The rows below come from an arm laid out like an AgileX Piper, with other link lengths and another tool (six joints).
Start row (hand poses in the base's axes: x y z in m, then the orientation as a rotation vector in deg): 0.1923 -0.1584 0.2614 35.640 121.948 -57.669
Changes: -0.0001 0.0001 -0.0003 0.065 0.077 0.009; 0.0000 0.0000 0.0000 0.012 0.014 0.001; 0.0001 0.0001 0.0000 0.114 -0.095 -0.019; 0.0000 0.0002 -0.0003 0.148 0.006 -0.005; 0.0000 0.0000 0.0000 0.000 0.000 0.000; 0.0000 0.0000 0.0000 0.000 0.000 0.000; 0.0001 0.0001 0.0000 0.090 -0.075 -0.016; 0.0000 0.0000 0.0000 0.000 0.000 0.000; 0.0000 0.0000 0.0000 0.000 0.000 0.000; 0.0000 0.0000 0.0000 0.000 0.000 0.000; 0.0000 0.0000 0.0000 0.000 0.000 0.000; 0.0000 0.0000 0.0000 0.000 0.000 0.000; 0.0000 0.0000 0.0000 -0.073 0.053 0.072; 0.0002 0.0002 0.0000 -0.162 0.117 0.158; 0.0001 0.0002 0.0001 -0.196 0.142 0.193; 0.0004 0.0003 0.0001 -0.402 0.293 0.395; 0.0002 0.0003 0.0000 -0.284 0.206 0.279; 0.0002 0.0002 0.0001 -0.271 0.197 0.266; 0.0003 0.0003 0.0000 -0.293 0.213 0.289; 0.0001 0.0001 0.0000 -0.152 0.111 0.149; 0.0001 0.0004 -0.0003 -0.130 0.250 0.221; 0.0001 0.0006 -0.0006 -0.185 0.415 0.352
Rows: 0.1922 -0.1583 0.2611 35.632 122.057 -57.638; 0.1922 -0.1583 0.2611 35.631 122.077 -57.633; 0.1923 -0.1582 0.2611 35.744 122.064 -57.480; 0.1923 -0.1580 0.2608 35.819 122.161 -57.337; 0.1923 -0.1580 0.2608 35.819 122.161 -57.337; 0.1923 -0.1580 0.2608 35.819 122.161 -57.337; 0.1924 -0.1579 0.2608 35.909 122.150 -57.217; 0.1924 -0.1579 0.2608 35.909 122.150 -57.217; 0.1924 -0.1579 0.2608 35.909 122.150 -57.217; 0.1924 -0.1579 0.2608 35.909 122.150 -57.217; 0.1924 -0.1579 0.2608 35.909 122.150 -57.217; 0.1924 -0.1579 0.2608 35.909 122.150 -57.217; 0.1924 -0.1579 0.2608 35.773 122.159 -57.279; 0.1926 -0.1577 0.2608 35.473 122.178 -57.416; 0.1927 -0.1575 0.2609 35.107 122.200 -57.581; 0.1931 -0.1572 0.2610 34.357 122.245 -57.920; 0.1933 -0.1569 0.2610 33.827 122.274 -58.158; 0.1935 -0.1567 0.2611 33.321 122.301 -58.385; 0.1938 -0.1564 0.2611 32.772 122.328 -58.629; 0.1939 -0.1563 0.2611 32.488 122.342 -58.756; 0.1940 -0.1559 0.2608 32.078 122.496 -58.889; 0.1941 -0.1553 0.2602 31.427 122.768 -59.085
